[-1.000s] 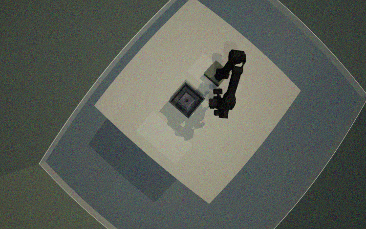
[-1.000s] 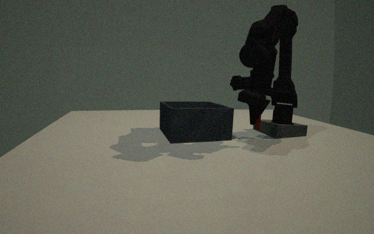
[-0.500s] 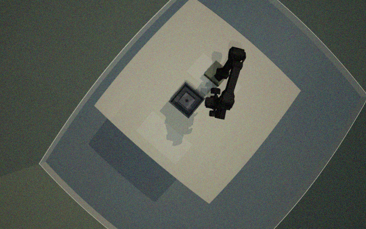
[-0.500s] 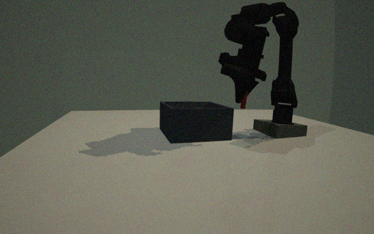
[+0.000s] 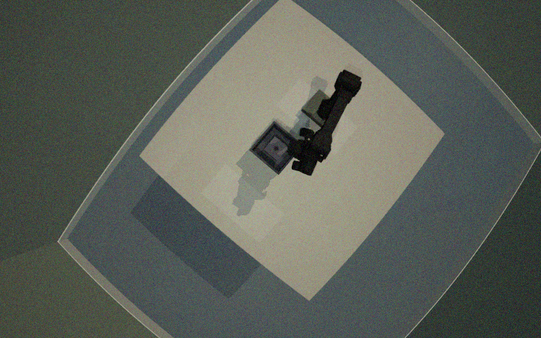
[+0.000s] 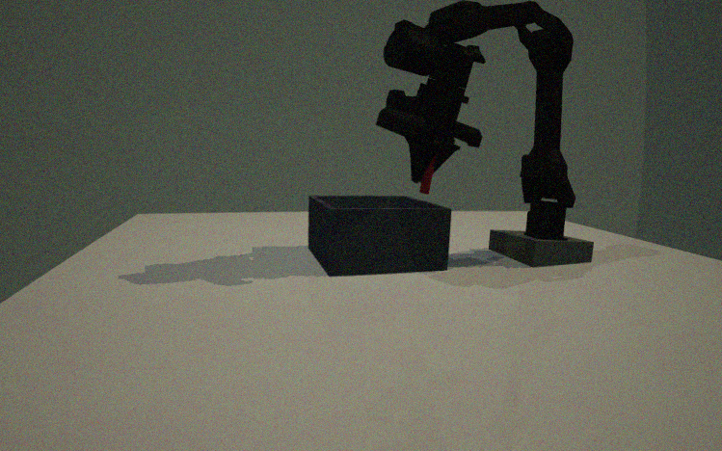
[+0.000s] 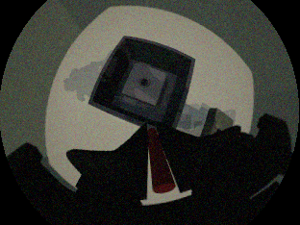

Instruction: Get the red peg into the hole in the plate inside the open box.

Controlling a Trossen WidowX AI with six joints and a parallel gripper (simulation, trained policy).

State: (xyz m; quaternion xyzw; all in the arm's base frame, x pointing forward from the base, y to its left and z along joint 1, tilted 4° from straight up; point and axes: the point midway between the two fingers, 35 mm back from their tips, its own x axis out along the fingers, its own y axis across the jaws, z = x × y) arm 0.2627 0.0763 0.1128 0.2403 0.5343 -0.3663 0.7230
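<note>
The red peg lies 1 cm behind my gripper tip, 2 cm to the left of it and 2 cm above it. Round my gripper tip: dark box: 6 cm ahead, 7 cm to the right, 11 cm below.
</note>
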